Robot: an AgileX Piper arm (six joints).
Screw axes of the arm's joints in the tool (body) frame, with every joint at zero. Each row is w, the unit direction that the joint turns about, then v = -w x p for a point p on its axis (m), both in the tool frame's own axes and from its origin. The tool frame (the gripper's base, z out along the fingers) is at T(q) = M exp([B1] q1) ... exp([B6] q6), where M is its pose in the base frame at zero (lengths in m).
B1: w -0.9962 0 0.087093 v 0 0.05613 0
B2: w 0 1 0 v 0.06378 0 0.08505
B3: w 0 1 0 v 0.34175 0 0.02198
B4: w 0 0 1 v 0 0 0
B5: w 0 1 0 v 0.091 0 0
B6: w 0 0 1 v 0 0 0
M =
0.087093 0 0.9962 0.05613
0 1 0 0
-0.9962 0 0.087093 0.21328
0 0 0 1
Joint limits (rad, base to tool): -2.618..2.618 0..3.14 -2.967..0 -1.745..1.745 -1.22..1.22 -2.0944..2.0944
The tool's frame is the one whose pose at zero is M.
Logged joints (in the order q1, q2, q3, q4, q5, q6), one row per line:
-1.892 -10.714 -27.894 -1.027 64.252 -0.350
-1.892 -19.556 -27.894 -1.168 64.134 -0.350
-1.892 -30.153 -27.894 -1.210 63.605 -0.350
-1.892 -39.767 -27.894 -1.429 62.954 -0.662
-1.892 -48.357 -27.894 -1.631 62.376 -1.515
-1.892 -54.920 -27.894 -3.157 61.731 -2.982
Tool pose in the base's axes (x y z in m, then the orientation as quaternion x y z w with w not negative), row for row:
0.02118 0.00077 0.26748 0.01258 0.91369 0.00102 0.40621
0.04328 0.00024 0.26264 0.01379 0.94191 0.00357 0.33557
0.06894 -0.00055 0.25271 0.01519 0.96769 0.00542 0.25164
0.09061 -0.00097 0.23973 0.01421 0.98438 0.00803 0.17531
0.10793 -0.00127 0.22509 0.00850 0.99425 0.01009 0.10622
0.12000 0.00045 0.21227 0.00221 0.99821 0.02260 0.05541
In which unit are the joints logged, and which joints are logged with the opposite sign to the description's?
The joints are logged in degrees. Opposite sign: q2, q4.
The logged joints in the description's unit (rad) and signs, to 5 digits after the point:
-0.03302 0.18699 -0.48684 0.01792 1.12141 -0.00611
-0.03302 0.34132 -0.48684 0.02039 1.11935 -0.00611
-0.03302 0.52627 -0.48684 0.02112 1.11012 -0.00611
-0.03302 0.69407 -0.48684 0.02494 1.09875 -0.01155
-0.03302 0.84399 -0.48684 0.02847 1.08867 -0.02644
-0.03302 0.95853 -0.48684 0.05510 1.07741 -0.05205

